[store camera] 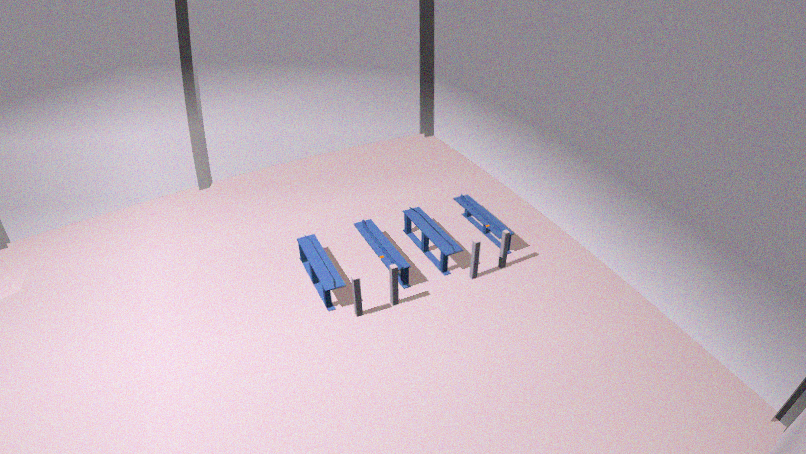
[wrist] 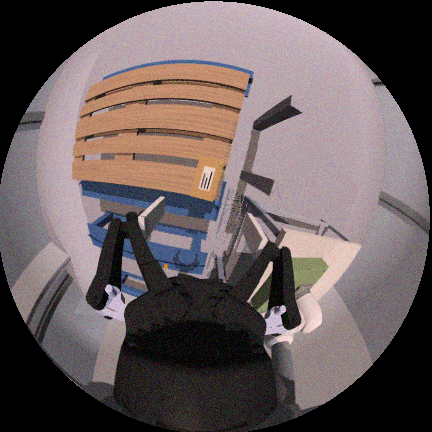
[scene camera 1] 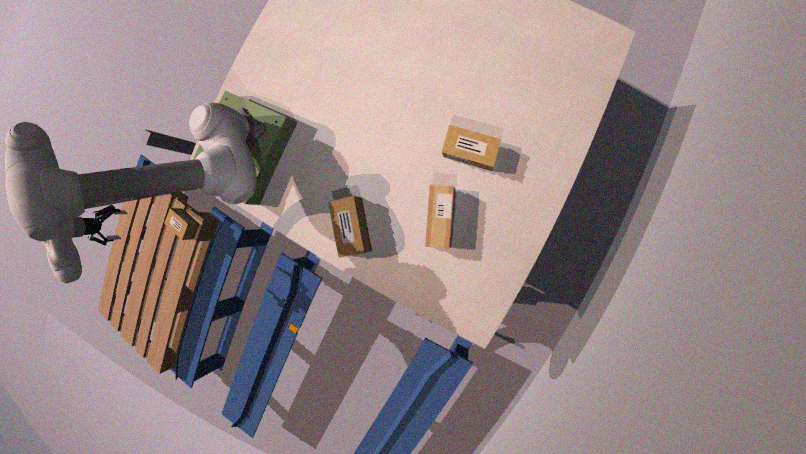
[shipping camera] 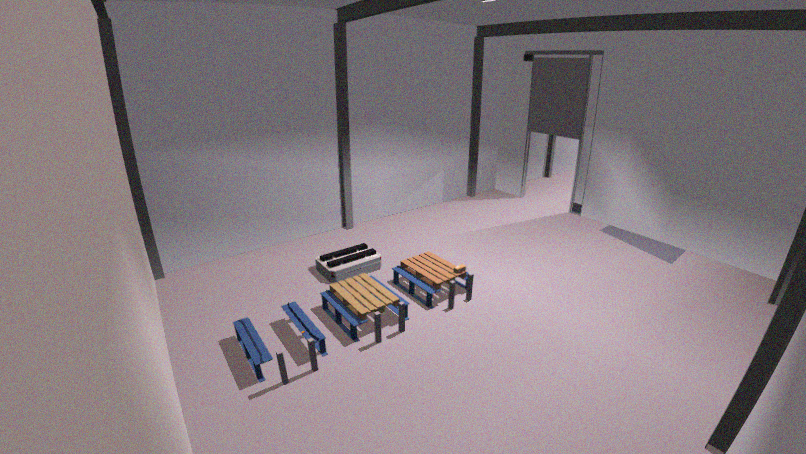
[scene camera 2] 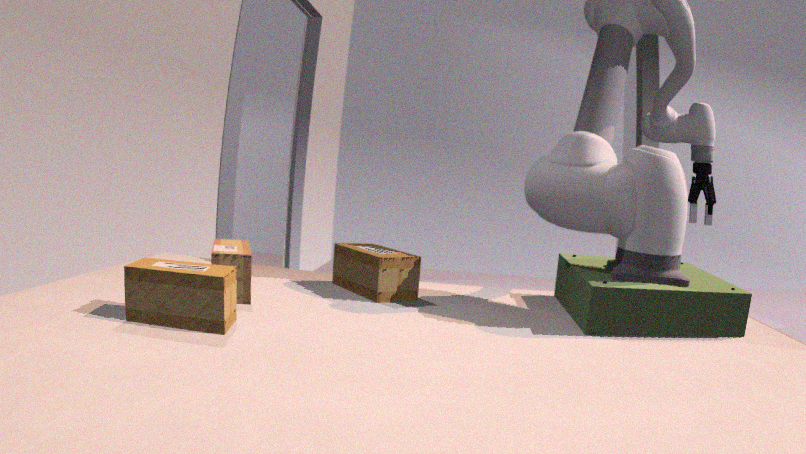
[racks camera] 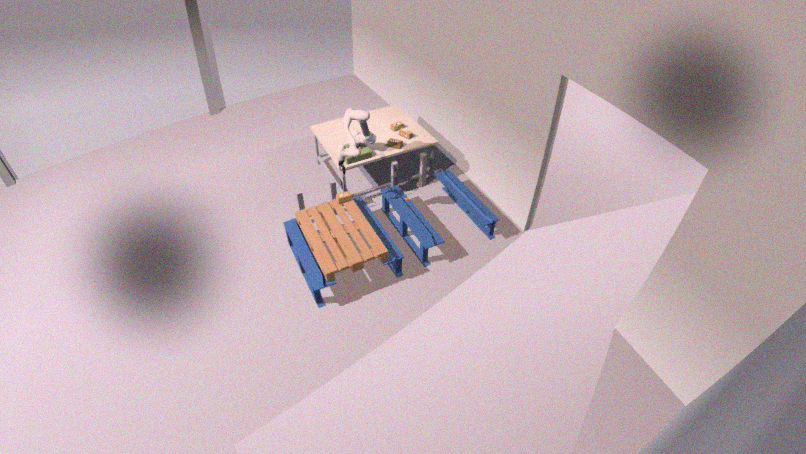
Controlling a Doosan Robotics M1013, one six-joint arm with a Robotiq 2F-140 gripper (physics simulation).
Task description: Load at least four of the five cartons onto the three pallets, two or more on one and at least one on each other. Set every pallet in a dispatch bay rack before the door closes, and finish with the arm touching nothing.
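Frame: origin at the arm's base, x left, y down, z back, level; centimetres.
Seen in the pictures: gripper, between the fingertips: [wrist: 204,213] [scene camera 1: 122,224] [scene camera 2: 700,224] [racks camera: 342,173]; arm's base, origin of its link: [wrist: 296,293] [scene camera 1: 242,135] [scene camera 2: 646,275].
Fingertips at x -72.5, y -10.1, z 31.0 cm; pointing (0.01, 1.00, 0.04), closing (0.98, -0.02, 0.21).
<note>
Offsets run from my fingertips to a thing's top centre.
Three cartons stand apart on the table: one {dx +72.6, dy +10.5, dz -91.9 cm} [scene camera 1: 348,225] [scene camera 2: 376,273] near its rack-side edge, one [scene camera 1: 441,216] [scene camera 2: 232,276], and one {dx +121.4, dy +10.6, dz -109.0 cm} [scene camera 1: 471,146] [scene camera 2: 179,296]. A fourth carton {dx -0.2, dy +36.0, dz +0.7 cm} [scene camera 1: 183,222] [racks camera: 344,197] [wrist: 207,180] sits on the table-side corner of a pallet [scene camera 1: 170,310] [racks camera: 316,242] [wrist: 180,120], which rests in a blue rack. My gripper [scene camera 1: 119,225] [scene camera 2: 701,215] [wrist: 204,213] is open and empty, near this pallet's table-side end. In the shipping view, a fifth carton [shipping camera: 459,269] lies on a racked pallet [shipping camera: 425,267]; another racked pallet [shipping camera: 363,293] carries no carton.
A low vehicle [shipping camera: 352,263] with a bare deck stands behind the racked pallets. The shipping doorway's panel [shipping camera: 558,95] hangs partly lowered. Blue rack rails [scene camera 1: 273,338] [racks camera: 414,217] [shipping camera: 252,341] [store camera: 318,262] and posts [shipping camera: 313,355] [store camera: 393,284] stand without pallets. My arm's base is on a green block [scene camera 2: 665,310].
</note>
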